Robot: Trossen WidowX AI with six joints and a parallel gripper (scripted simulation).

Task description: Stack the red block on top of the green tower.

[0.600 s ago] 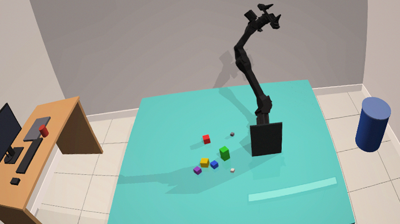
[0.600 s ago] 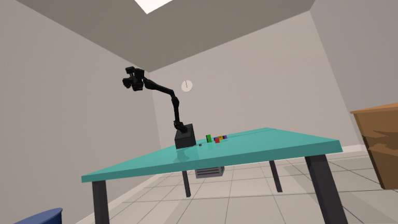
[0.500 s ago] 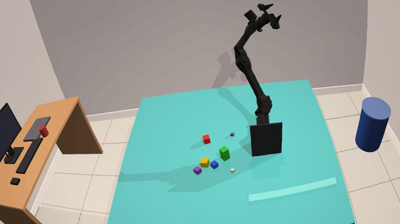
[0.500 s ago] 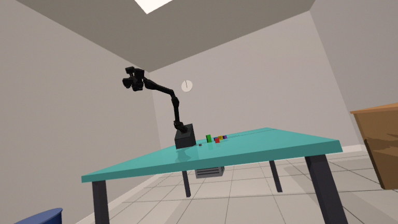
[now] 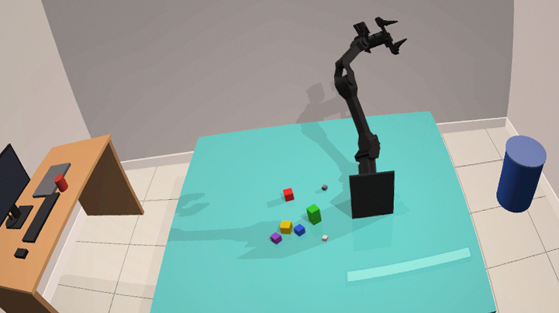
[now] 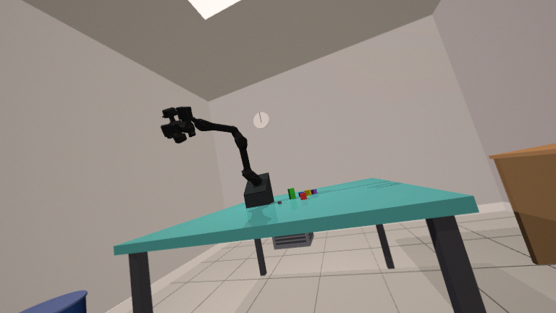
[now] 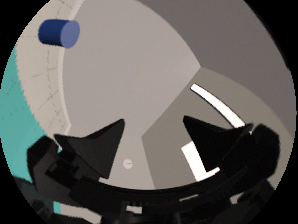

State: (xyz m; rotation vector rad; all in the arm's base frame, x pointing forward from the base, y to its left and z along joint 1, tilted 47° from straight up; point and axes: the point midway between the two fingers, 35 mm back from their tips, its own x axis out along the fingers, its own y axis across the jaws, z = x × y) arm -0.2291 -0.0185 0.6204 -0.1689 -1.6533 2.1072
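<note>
The red block is 610 mm ahead of my gripper tip, 550 mm below it and 350 mm to the left of it. From my gripper tip the other things lie so: small grey cube 560 mm below, 460 mm ahead, 330 mm to the left; blue block 560 mm to the left, 560 mm below, 560 mm ahead; small white cube 610 mm to the left, 560 mm below, 460 mm ahead.
</note>
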